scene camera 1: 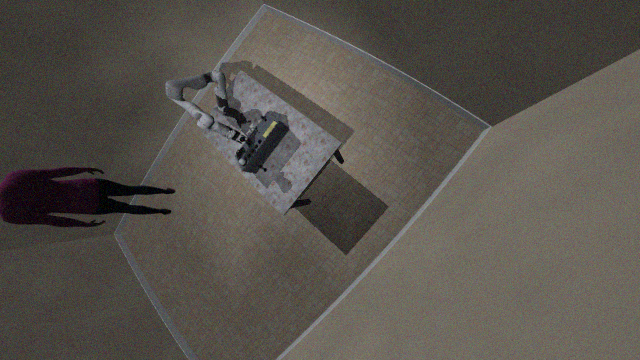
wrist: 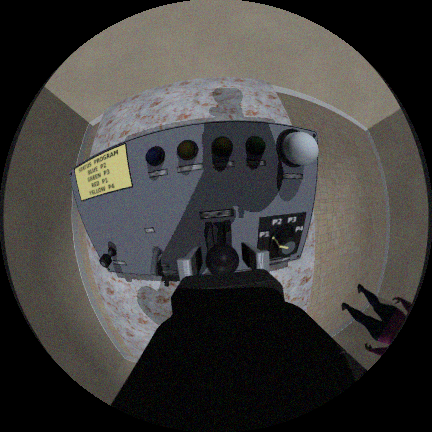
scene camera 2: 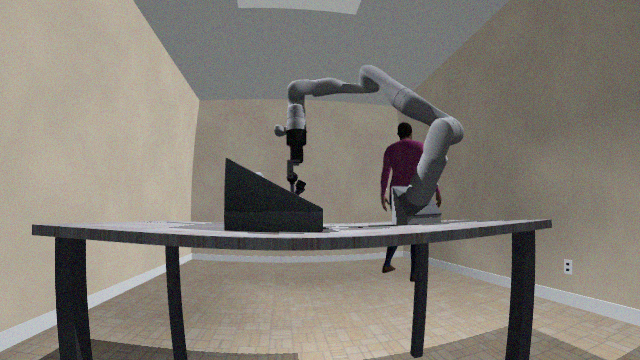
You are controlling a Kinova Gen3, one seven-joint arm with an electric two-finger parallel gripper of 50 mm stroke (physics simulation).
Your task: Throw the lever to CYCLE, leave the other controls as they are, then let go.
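Places are measured from the arm's base along level axes (x left, y back, z up), in metres.
Pixels of known places: gripper, fingertip midpoint: [scene camera 1: 243, 140] [wrist: 221, 252] [scene camera 2: 290, 179]; arm's base at its link origin: [scene camera 1: 223, 109] [scene camera 2: 416, 197].
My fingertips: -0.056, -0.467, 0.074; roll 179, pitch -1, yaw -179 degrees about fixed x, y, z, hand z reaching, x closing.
Observation:
Ahead of a thing's pixels: the offset from my fingertips to its top centre, as dx, dy, dz. "*": to the spot under its first point.
The lever's black ball knob @(+0.000, +0.008, +0.027) [wrist: 222, 256] shows below its dark slot @(* +0.000, -0.021, -0.063) [wrist: 218, 231] in the wrist view, on the sloped grey console [scene camera 1: 274, 142] [scene camera 2: 270, 212] [wrist: 142, 207]. A label plate @(* +0.000, -0.049, -0.049) [wrist: 217, 214] lies above the slot; its text is too blurred to read. My gripper [scene camera 1: 243, 139] [scene camera 2: 295, 187] [wrist: 221, 252] is open, one finger on each side of the knob, with a gap visible on both sides. It grips nothing. The lower part of the lever is largely hidden behind the knob, so its exact tilt is hard to tell.
Beside the lever are a rotary selector @(-0.120, +0.010, -0.039) [wrist: 285, 244] marked P1 to P4 and a small toggle @(+0.240, +0.021, -0.033) [wrist: 106, 258]. Above are a blue button @(* +0.078, -0.129, +0.012) [wrist: 155, 156], a green button @(* -0.054, -0.133, +0.013) [wrist: 255, 145] and a big white knob @(* -0.110, -0.123, +0.036) [wrist: 301, 148]. A person [scene camera 1: 75, 196] [scene camera 2: 404, 162] [wrist: 387, 327] stands beyond the table [scene camera 2: 125, 237].

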